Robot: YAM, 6 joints.
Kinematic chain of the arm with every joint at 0, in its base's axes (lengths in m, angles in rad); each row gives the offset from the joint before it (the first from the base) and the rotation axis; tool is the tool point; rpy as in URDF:
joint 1: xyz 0 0 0.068 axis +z
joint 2: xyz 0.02 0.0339 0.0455 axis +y
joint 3: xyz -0.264 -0.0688 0 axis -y
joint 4: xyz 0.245 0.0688 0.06 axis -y
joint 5: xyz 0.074 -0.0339 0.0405 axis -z
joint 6: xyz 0.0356 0 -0.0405 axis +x
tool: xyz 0 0 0 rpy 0 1.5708 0
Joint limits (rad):
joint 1: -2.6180..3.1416
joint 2: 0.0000..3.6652
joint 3: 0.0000..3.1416
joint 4: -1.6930..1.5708
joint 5: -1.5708..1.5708
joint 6: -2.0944..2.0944
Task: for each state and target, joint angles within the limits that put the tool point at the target. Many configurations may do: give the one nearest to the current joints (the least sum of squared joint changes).
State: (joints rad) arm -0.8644 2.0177 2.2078 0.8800 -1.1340 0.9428
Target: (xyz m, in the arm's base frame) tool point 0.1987 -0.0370 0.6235
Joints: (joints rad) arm -0.3550 1.5129 1.9764 1.0820 -1.3073 0.9428
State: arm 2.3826 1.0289 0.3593 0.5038 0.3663 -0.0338
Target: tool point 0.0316 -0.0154 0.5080
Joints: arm 2.3413 0.3861 1.0043 0.7024 0.3422 -0.0338
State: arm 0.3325 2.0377 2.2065 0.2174 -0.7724 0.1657
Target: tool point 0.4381 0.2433 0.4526
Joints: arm 0.4590 2.1735 2.2856 0.2399 -0.7396 0.1657
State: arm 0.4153 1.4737 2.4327 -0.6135 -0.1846 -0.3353
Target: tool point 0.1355 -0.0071 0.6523
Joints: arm -0.0679 1.3525 2.4001 -0.6849 -0.0592 -0.3353
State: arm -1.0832 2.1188 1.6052 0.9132 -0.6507 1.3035
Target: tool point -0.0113 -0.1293 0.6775
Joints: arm -1.7786 1.4250 2.0829 1.0071 -0.4543 1.3035
